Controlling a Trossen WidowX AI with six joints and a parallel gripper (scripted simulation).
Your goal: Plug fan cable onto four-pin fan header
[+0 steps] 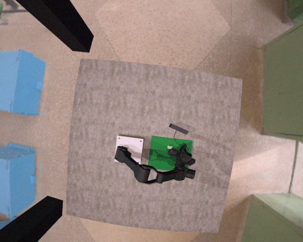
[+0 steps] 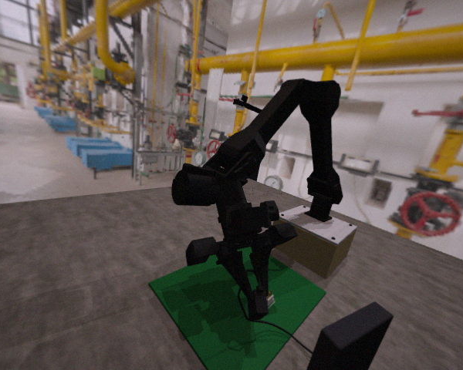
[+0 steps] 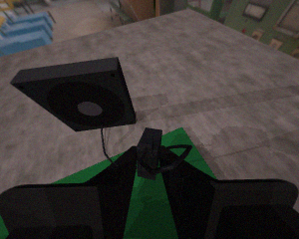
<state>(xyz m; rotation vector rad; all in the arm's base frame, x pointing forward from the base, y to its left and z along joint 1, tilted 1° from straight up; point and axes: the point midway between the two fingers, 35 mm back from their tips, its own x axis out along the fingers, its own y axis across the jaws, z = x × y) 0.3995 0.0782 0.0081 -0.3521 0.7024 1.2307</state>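
My gripper tip is 80 mm past the four-pin header, 30 mm to the left of it and 90 mm above it. Round my gripper tip: black fan (60 mm behind, 100 mm to the left, 30 mm below); green board (70 mm behind, 80 mm to the right, 100 mm below); black fan plug (10 mm below).
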